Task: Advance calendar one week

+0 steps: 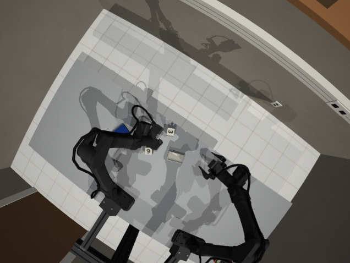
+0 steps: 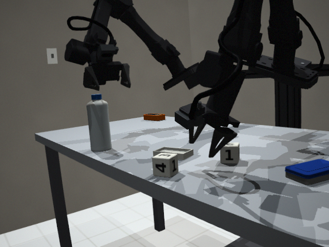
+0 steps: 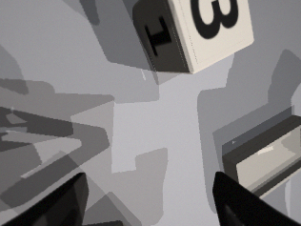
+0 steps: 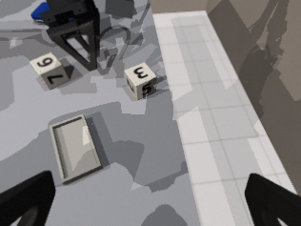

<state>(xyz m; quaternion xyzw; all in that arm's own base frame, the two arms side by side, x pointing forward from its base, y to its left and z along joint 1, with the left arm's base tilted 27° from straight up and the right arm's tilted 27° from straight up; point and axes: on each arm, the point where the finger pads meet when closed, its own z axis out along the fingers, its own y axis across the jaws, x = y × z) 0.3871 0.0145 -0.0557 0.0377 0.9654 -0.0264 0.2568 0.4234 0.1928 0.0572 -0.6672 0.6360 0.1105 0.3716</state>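
Right now my left hand is 150 mm to the left of the calendar tray, 40 mm above it and 30 mm past it. The rest, counted from my left hand: blue box 220 mm to the left, 110 mm behind, 40 mm below; then white bottle 410 mm to the right, 70 mm ahead, 40 mm above; then orange box 870 mm to the right, 470 mm behind, 40 mm below.
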